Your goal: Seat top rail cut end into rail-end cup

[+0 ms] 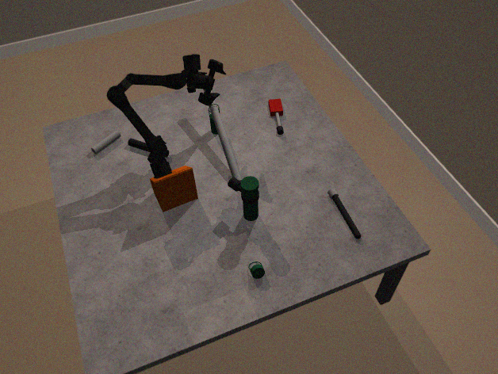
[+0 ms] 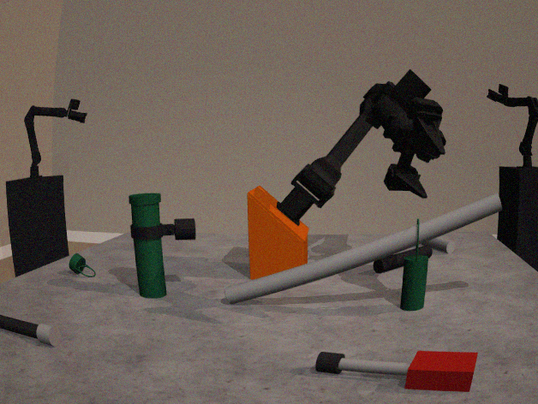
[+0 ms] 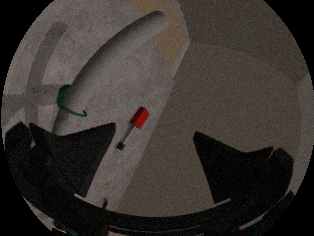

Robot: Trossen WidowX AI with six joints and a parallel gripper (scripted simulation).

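My gripper tip is 14 cm above the small green post, 6 cm past it and 1 cm to the left of it. From my gripper tip the other things lie so: short grey tube: 53 cm behind, 23 cm below, 18 cm to the left; then dark tube: 38 cm behind, 23 cm below, 4 cm to the left.
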